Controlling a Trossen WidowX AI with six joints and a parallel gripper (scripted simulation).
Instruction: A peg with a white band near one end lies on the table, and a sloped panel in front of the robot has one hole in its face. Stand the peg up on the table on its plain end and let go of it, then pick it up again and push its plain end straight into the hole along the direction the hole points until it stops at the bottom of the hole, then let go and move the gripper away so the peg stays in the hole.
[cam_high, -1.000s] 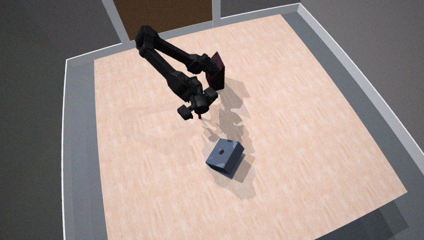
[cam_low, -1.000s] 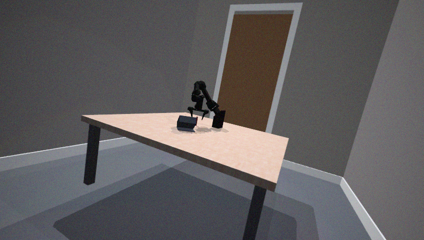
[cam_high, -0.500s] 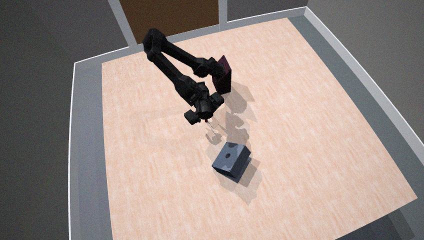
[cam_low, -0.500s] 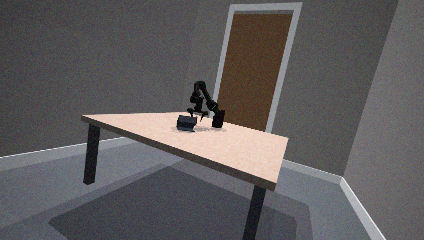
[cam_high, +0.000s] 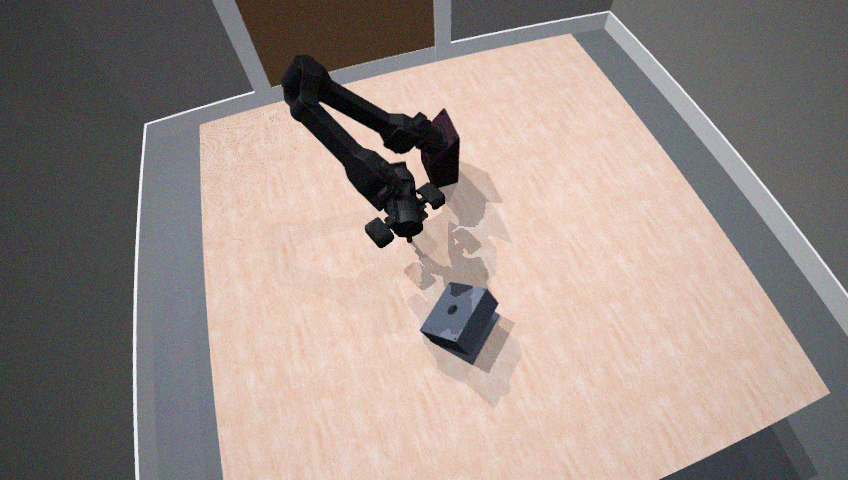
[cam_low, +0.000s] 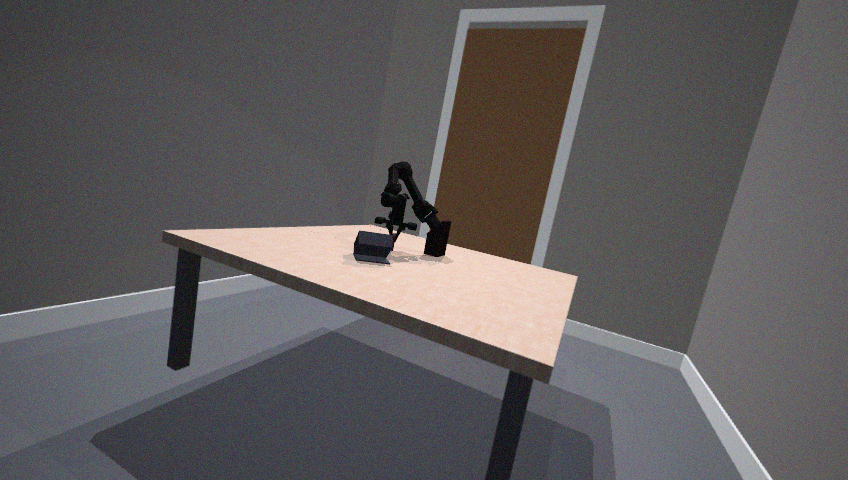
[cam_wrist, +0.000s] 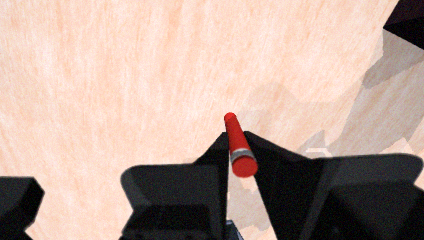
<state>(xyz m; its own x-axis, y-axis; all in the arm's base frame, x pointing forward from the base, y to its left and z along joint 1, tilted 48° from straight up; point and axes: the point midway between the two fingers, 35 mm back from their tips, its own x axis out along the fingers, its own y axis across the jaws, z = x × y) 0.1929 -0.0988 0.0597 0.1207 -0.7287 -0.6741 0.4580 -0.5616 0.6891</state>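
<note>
The sloped panel lies 230 mm ahead of my gripper tip, 70 mm to the left of it and 10 mm above it. The rest, counted from my gripper tip: red peg 20 mm above.
</note>
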